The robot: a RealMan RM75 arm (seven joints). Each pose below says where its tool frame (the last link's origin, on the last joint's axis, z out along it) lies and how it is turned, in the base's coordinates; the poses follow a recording.
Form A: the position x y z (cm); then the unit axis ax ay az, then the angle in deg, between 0 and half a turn.
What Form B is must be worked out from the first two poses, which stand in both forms.
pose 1, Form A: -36.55, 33.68, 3.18, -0.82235, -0.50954, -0.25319, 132.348
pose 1, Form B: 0.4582, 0.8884, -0.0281, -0.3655; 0.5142, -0.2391, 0.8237, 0.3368; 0.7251, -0.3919, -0.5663, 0.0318; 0, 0, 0, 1
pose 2, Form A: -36.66, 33.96, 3.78, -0.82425, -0.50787, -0.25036, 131.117
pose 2, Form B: 0.4686, 0.8825, -0.0406, -0.3666; 0.5053, -0.2301, 0.8317, 0.3396; 0.7247, -0.4102, -0.5537, 0.0378; 0, 0, 0, 1
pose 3, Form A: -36.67, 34.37, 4.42, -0.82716, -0.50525, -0.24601, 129.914
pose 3, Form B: 0.4816, 0.8748, -0.0535, -0.3667; 0.4974, -0.2226, 0.8385, 0.3437; 0.7216, -0.4304, -0.5423, 0.0442; 0, 0, 0, 1
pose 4, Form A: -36.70, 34.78, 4.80, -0.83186, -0.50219, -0.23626, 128.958
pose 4, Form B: 0.4983, 0.8641, -0.0704, -0.3670; 0.4967, -0.2180, 0.8401, 0.3478; 0.7106, -0.4536, -0.5378, 0.0480; 0, 0, 0, 1
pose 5, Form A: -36.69, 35.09, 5.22, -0.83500, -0.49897, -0.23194, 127.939
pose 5, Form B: 0.5111, 0.8557, -0.0808, -0.3669; 0.4899, -0.2128, 0.8454, 0.3509; 0.7063, -0.4717, -0.5280, 0.0522; 0, 0, 0, 1
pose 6, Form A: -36.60, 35.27, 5.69, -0.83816, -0.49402, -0.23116, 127.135
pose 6, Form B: 0.5229, 0.8483, -0.0831, -0.3660; 0.4798, -0.2123, 0.8513, 0.3527; 0.7046, -0.4851, -0.5180, 0.0569; 0, 0, 0, 1
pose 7, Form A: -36.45, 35.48, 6.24, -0.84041, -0.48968, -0.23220, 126.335
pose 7, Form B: 0.5323, 0.8424, -0.0837, -0.3645; 0.4683, -0.2106, 0.8581, 0.3548; 0.7052, -0.4959, -0.5066, 0.0624; 0, 0, 0, 1
